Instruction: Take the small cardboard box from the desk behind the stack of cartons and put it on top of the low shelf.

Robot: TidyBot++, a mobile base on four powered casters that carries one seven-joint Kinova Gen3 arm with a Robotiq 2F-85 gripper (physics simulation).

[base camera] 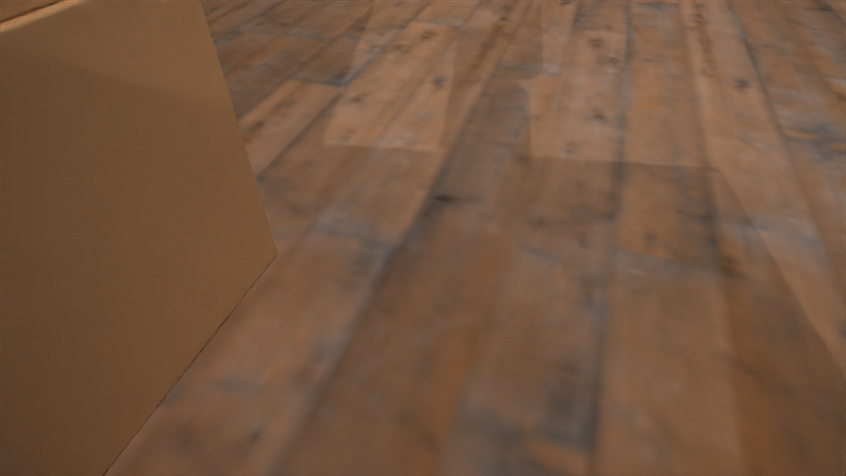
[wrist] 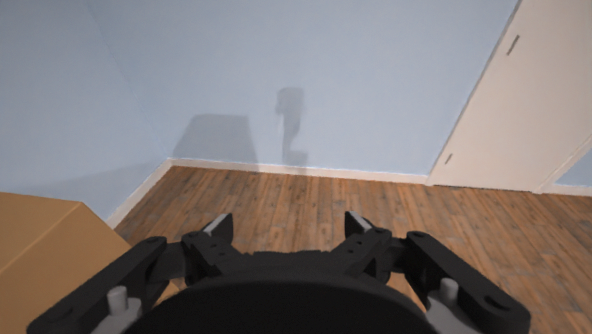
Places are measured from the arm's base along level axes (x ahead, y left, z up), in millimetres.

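Pixels of known places: gripper, fingertip midpoint: (wrist: 289, 224).
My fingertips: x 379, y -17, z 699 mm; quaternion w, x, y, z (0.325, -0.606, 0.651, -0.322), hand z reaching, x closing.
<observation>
Behind a point stands the place of what it marks.
The stack of cartons (base camera: 118, 177) @[x 318, y 211, z -219 mm] (wrist: 65, 255) @[x 394, y 200, z 653 mm] stands close on the left in both views; its end corner shows in the base camera view, and part of its top and side shows at the lower left of the wrist view. My gripper (wrist: 289, 224) @[x 379, y -17, z 699 mm] is open with empty fingers, to the right of the stack and above the wooden floor. The small cardboard box, the desk and the low shelf do not show in either view.
Wooden floor (base camera: 502, 296) @[x 395, y -45, z -396 mm] (wrist: 300, 200) @[x 1321, y -100, z -396 mm] runs ahead and to the right. A blue wall (wrist: 350, 90) @[x 1554, y -457, z 364 mm] with a white baseboard (wrist: 310, 172) @[x 1595, y -215, z -356 mm] stands ahead and meets another wall at the left corner. A white door (wrist: 520, 115) @[x 1303, y -1480, z 250 mm] is at the right. Shadows fall on the wall.
</observation>
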